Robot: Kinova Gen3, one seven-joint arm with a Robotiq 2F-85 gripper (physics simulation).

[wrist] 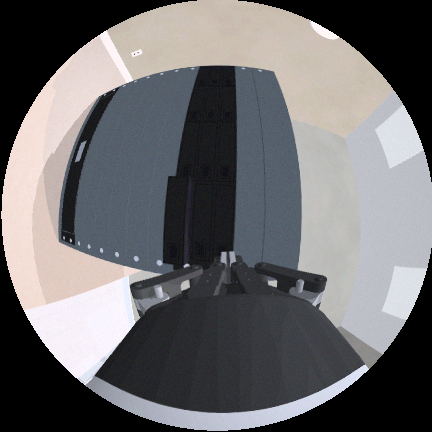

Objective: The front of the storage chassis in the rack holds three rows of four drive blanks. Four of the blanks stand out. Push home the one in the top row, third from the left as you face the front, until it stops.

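Frame: origin at the arm's base, x left, y up, z ahead, level; centimetres.
Seen in the pictures: gripper, between the fingertips: [227, 259].
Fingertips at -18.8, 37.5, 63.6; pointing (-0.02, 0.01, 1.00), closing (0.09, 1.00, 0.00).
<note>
Pixels of each thing's top centre, then the offset from my fingertips to it, as dx, dy, dz.
- top-row third blank, centre of its top: [232, 163] +13.4, +0.6, +12.2
- top-row fourth blank, centre of its top: [230, 223] +2.6, +0.6, +10.6
- bottom-row blank, centre of its top: [194, 221] +3.0, -5.1, +7.4
The storage chassis front shows sideways in the wrist view as a dark band of drive blanks, its top row seemingly at the image right. The top-row third blank [225, 150] is dark, with its small square latch at its lower end; how far it stands out is hard to tell. The top-row fourth blank [224, 215] lies below it in the image. One bottom-row blank [177, 220] clearly stands out, showing its side wall. My gripper [227, 259] is shut and empty, its tips over the lower end of the top-row fourth blank; contact cannot be told.
Blue-grey rack panels [145, 165] [250, 150] flank the chassis. A black strip unit [75, 190] with a pale label runs along the rack's far left in the image. A beige wall [200, 35] shows beyond, and a grey surface with pale panels [402, 137] lies at the right.
</note>
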